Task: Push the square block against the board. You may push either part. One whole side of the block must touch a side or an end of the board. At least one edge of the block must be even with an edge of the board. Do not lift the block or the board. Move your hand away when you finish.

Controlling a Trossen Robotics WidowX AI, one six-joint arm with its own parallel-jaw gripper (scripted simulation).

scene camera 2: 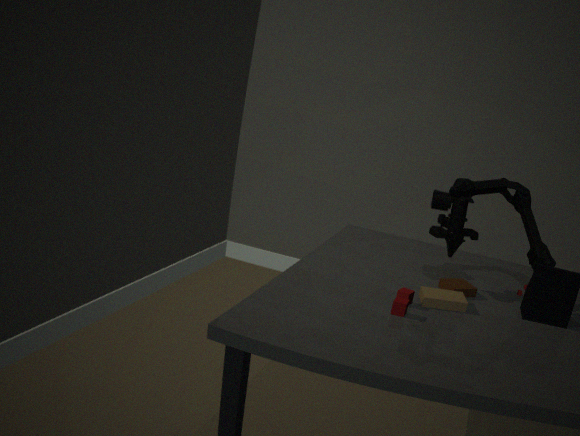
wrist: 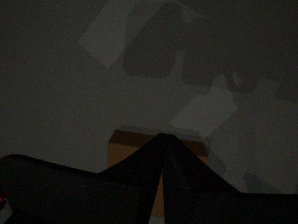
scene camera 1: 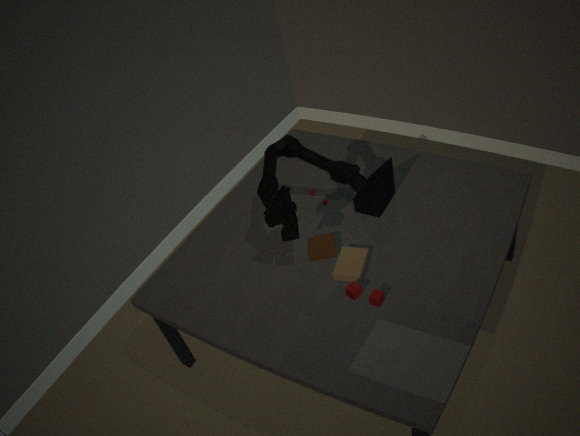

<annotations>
A tan board shows in scene camera 2 and in scene camera 1; in the wrist view it is hidden by the gripper. One and the same spot on the tan board: point(scene camera 1: 350, 267) is point(scene camera 2: 435, 294).
</annotations>
